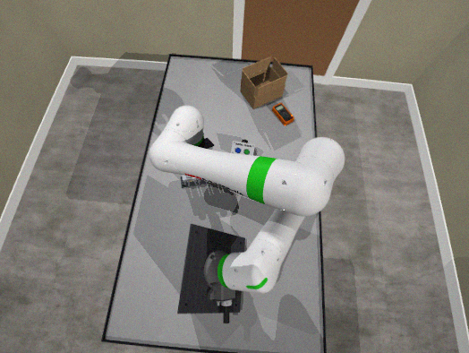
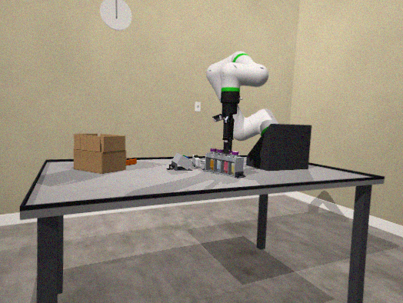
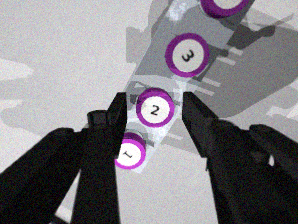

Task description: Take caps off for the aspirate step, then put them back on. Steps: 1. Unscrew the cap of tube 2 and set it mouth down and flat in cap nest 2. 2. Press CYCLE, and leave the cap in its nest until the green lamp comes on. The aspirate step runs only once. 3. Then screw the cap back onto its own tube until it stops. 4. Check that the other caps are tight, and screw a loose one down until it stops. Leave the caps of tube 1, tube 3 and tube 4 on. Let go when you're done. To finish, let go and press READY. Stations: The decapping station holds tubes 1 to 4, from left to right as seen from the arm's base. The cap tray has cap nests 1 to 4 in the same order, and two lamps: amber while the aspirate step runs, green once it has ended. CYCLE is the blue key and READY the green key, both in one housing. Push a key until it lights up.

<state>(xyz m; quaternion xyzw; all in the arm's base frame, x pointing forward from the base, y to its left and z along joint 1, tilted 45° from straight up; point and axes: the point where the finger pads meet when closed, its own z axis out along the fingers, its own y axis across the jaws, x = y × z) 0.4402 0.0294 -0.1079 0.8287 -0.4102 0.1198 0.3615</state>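
Now: the purple cap marked 2 3 cm below my hand. The rest, counted from my hand: cap 1: 1 cm behind, 5 cm to the left, 3 cm below; cap 3: 1 cm ahead, 5 cm to the right, 3 cm below; cap 4: 2 cm ahead, 10 cm to the right, 3 cm below.
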